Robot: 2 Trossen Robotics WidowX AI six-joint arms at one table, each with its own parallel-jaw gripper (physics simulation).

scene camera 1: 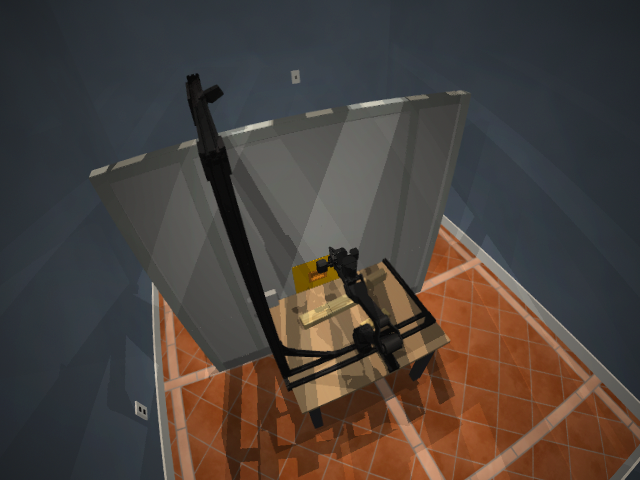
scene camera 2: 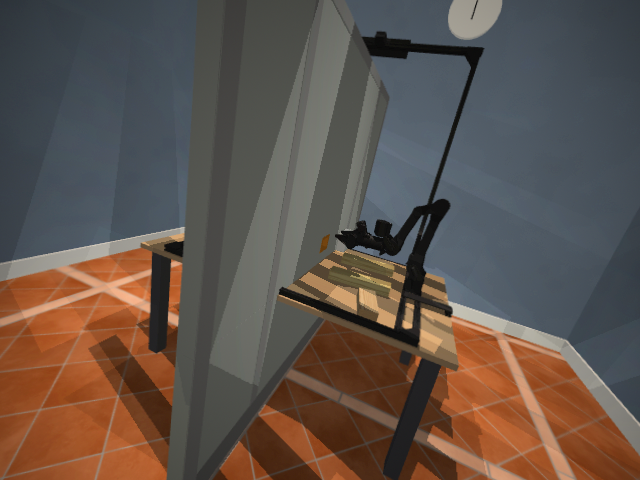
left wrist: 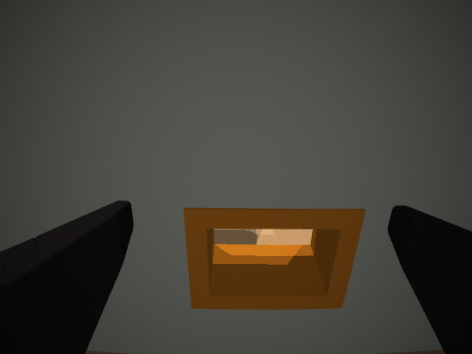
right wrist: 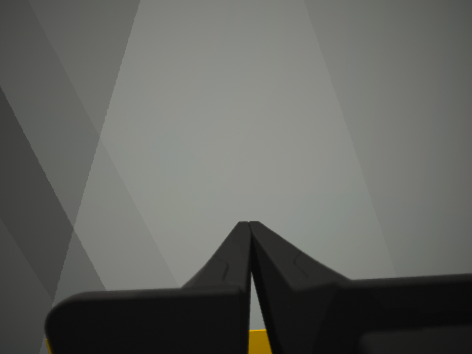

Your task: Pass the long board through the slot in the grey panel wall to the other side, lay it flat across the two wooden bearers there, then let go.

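Pixels of known places: left gripper, fingertip midpoint: (scene camera 2: 338, 233) (left wrist: 263, 216); right gripper, fingertip midpoint: (scene camera 1: 329, 247) (right wrist: 248, 231); left arm's base, origin of the base link: (scene camera 2: 412, 290); right arm's base, origin of the base link: (scene camera 1: 363, 347).
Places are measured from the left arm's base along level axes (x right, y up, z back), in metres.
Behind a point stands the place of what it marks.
Note:
A long pale board (scene camera 1: 323, 312) {x 0.091, y 0.020, z -0.674 m} lies on the table in scene camera 1, partly behind the right arm. Two wooden bearers (scene camera 2: 368, 263) {x 0.118, y 0.015, z -0.219 m} (scene camera 2: 359, 281) {x -0.115, y 0.010, z -0.209 m} lie side by side on the table in scene camera 2. The slot shows as an orange frame (scene camera 1: 317, 276) {x 0.037, y 0.048, z -0.474 m} (scene camera 2: 324, 242) {x 0.075, y 0.065, z -0.445 m} (left wrist: 198, 260) {x -0.005, y 0.076, z -0.431 m} in the grey panel wall (scene camera 1: 330, 206) {x -0.048, y 0.476, z -0.483 m} (scene camera 2: 330, 206) {x 0.013, y 0.254, z -0.435 m} (left wrist: 260, 100) {x 0.027, y 0.169, z -0.433 m} (right wrist: 235, 125) {x 0.001, y 0.362, z -0.482 m}. My left gripper (scene camera 2: 339, 237) {x 0.025, y 0.141, z -0.376 m} (left wrist: 263, 216) {x 0.025, y 0.141, z -0.376 m} is open and empty, above the table near the wall, facing the slot. My right gripper (scene camera 1: 332, 250) {x 0.000, y 0.324, z -0.565 m} (right wrist: 248, 231) {x 0.000, y 0.324, z -0.565 m} is shut and empty, raised near the wall, and points at it.
A yellow plate (scene camera 1: 300, 279) {x 0.131, y 0.084, z -0.484 m} (right wrist: 258, 342) {x -0.016, y 0.175, z -0.483 m} surrounds the slot on the right arm's side. A short pale block (scene camera 2: 367, 303) {x -0.294, y 0.019, z -0.141 m} lies beside the bearers. Another wooden piece (scene camera 1: 376, 279) {x -0.236, y 0.032, z -0.616 m} lies beyond the right arm. A black frame post (scene camera 1: 242, 242) {x 0.354, y 0.786, z -0.896 m} (scene camera 2: 449, 149) {x 0.340, y 0.604, z -0.018 m} rises at each table.

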